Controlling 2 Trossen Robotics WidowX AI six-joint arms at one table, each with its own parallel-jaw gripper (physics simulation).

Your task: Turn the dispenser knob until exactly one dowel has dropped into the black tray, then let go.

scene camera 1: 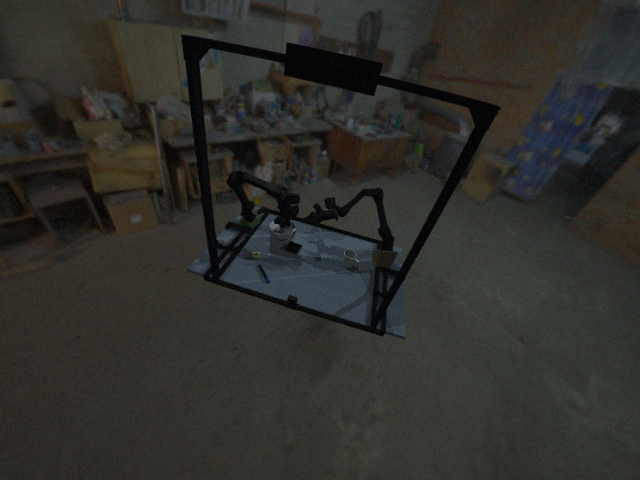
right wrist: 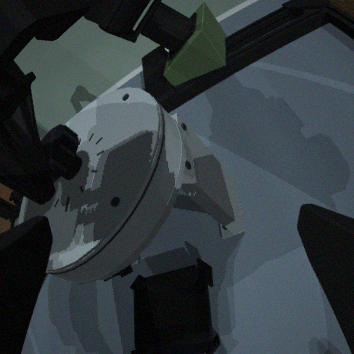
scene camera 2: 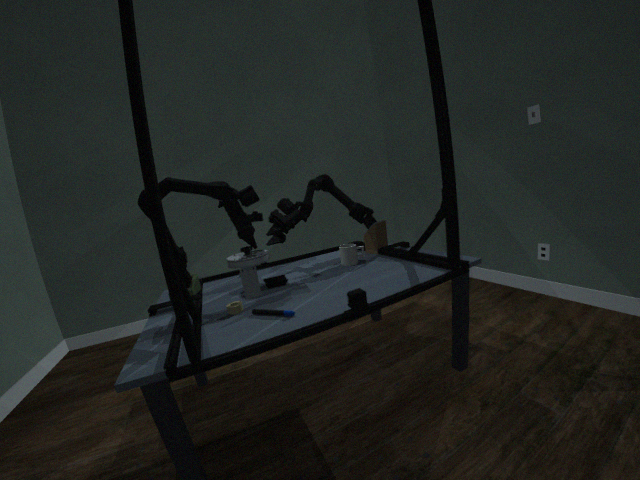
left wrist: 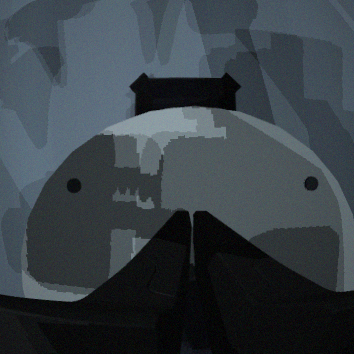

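Seen in the pictures: left gripper, fingertip midpoint: (scene camera 1: 288,226) (right wrist: 48,198) (scene camera 2: 256,248) (left wrist: 190,222); right gripper, fingertip midpoint: (scene camera 1: 303,220) (right wrist: 175,224) (scene camera 2: 266,240); left arm's base, link origin: (scene camera 1: 250,217) (right wrist: 183,35); right arm's base, link origin: (scene camera 1: 387,250) (scene camera 2: 373,227).
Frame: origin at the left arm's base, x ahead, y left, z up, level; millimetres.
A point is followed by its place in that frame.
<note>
The pale round dispenser (scene camera 1: 279,238) @[x 320, y -95, z 50 mm] (scene camera 2: 250,281) (left wrist: 225,170) @[x 341, y -23, z 77 mm] (right wrist: 120,175) @[x 306, y 35, z 77 mm] stands on the table. Its dark knob (scene camera 2: 247,250) @[x 292, y -43, z 97 mm] (right wrist: 64,150) @[x 291, y -1, z 101 mm] is on the top disc; the fingers hide it in the left wrist view. My left gripper (scene camera 2: 253,245) @[x 322, y -12, z 95 mm] (left wrist: 190,222) @[x 322, y -12, z 95 mm] is shut and empty over the disc, close beside the knob; whether it touches the knob I cannot tell. The black tray (scene camera 1: 293,246) @[x 359, y 16, z -63 mm] (scene camera 2: 275,281) @[x 369, y 26, z -63 mm] (left wrist: 185,94) @[x 403, y 0, z -62 mm] (right wrist: 172,310) @[x 368, y -15, z -66 mm] sits beside the dispenser's foot. Its inside is very dark, and I cannot make out a dowel. My right gripper (scene camera 2: 271,240) @[x 358, y 99, z 104 mm] (right wrist: 175,224) @[x 358, y 99, z 104 mm] is open and empty, raised near the dispenser.
A white mug (scene camera 1: 348,259) @[x 721, y 76, z 4 mm] (scene camera 2: 348,254) @[x 703, y 77, z -14 mm] stands at the right. A yellowish ring (scene camera 1: 256,254) @[x 239, y -205, z -54 mm] (scene camera 2: 234,308) @[x 248, y -235, z -48 mm] and a blue-ended black marker (scene camera 1: 263,273) @[x 372, y -297, z -54 mm] (scene camera 2: 271,312) @[x 369, y -296, z -56 mm] lie in front of the dispenser. A green block (scene camera 2: 194,285) (right wrist: 200,50) @[x 50, y 27, z -10 mm] and a brown block (scene camera 1: 384,258) @[x 906, y 209, z 33 mm] (scene camera 2: 375,236) @[x 879, y 196, z 23 mm] stand near the arm bases.
</note>
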